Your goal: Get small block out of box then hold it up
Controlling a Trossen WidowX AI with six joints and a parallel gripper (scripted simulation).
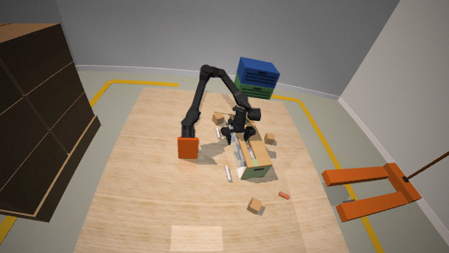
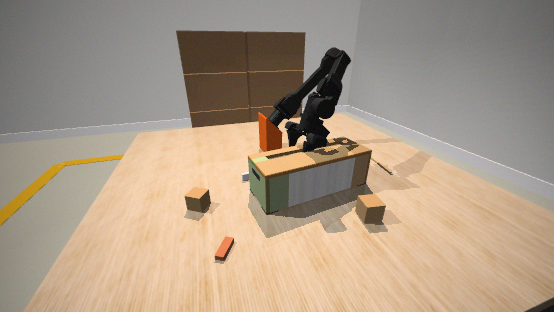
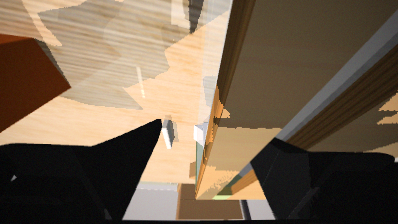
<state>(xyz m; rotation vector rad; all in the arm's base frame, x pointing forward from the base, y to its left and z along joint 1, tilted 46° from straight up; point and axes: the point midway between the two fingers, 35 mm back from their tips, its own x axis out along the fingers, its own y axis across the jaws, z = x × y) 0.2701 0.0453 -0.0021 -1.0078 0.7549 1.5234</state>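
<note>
Now: the long box 30 mm ahead of my gripper tip, 20 mm to the left of it and 30 mm below it.
</note>
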